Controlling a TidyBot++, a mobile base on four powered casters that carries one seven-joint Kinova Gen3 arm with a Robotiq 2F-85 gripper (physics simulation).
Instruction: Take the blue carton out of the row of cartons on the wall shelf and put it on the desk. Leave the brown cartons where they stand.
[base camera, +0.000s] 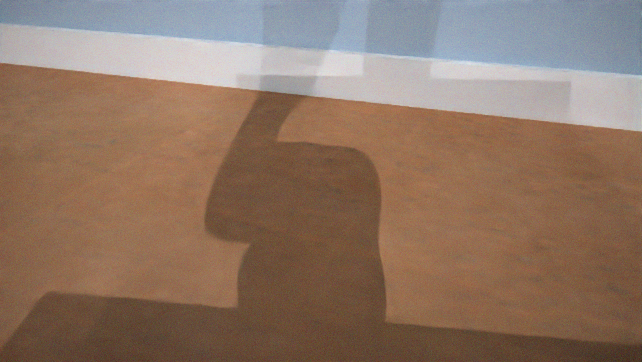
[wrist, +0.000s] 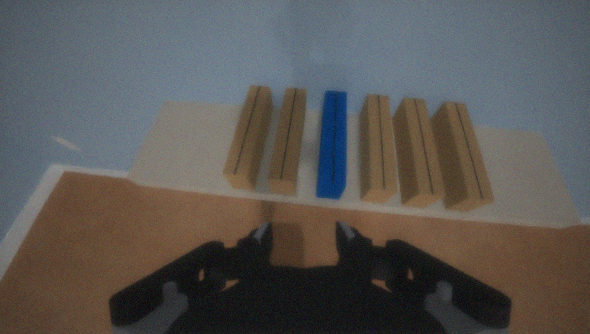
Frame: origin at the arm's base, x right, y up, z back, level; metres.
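Where they show: gripper, fingertip midpoint: (wrist: 304, 234).
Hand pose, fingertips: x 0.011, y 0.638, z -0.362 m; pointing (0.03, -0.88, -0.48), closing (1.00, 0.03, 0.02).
Each offset is from my fingertips to the top centre of the thing. Level surfaces: height alone.
The blue carton {dz -0.246, dx +0.081, dy -0.208 m} (wrist: 332, 145) stands upright on the pale wall shelf {dy -0.288 m} (wrist: 185, 145) in the wrist view, with two brown cartons on its left and several on its right. The nearest brown cartons are one on the left (wrist: 288, 140) and one on the right (wrist: 378, 150), each with a gap to the blue one. My gripper (wrist: 304, 234) is partly open and empty. In the wrist view its fingertips show below the shelf's front edge, a little left of the blue carton and apart from it. The desk does not show in either view.
The other brown cartons {dz -0.272, dx -0.109, dy -0.208 m} (wrist: 250, 137) {dz -0.220, dx +0.271, dy -0.208 m} (wrist: 420, 152) {dz -0.206, dx +0.370, dy -0.208 m} (wrist: 462, 155) stand in the same row. The blue wall (wrist: 125, 50) (base camera: 125, 17) rises behind the shelf. A white baseboard (base camera: 125, 55) runs along the brown floor {dy -1.034 m} (base camera: 100, 200), where the arm's shadow falls.
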